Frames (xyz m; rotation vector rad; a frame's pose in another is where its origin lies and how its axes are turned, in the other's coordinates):
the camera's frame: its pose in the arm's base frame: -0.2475 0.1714 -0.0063 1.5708 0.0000 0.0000
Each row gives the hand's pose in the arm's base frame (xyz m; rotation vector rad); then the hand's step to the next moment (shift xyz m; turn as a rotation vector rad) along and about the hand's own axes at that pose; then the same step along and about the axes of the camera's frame.
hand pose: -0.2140 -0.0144 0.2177 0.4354 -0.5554 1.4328
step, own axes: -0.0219 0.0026 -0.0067 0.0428 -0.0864 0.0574
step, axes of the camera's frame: -0.0030 -0.0186 0.0133 0.0825 0.0756 0.0082
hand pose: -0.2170 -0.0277 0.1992 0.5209 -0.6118 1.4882
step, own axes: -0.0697 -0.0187 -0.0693 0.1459 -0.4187 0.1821
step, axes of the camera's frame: 0.0235 -0.0970 0.0068 0.4059 0.2540 0.0224
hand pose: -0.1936 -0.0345 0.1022 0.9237 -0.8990 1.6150
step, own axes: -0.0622 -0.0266 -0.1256 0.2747 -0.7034 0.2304
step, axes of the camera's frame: 0.0205 -0.1065 -0.0927 0.6665 0.4212 -0.0418
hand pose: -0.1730 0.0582 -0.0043 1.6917 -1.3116 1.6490
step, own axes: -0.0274 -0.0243 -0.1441 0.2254 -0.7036 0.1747
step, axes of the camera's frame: -0.0504 0.0098 -0.1395 0.6454 0.3861 -0.1039
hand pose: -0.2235 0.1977 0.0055 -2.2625 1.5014 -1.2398
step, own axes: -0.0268 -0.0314 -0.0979 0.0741 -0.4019 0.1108
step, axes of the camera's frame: -0.0513 0.0652 -0.0664 0.3680 0.1835 -0.1010
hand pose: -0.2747 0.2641 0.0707 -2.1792 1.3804 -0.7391
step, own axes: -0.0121 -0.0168 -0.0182 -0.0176 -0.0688 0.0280
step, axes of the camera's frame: -0.0049 0.0219 -0.0161 0.0582 0.0187 -0.0458
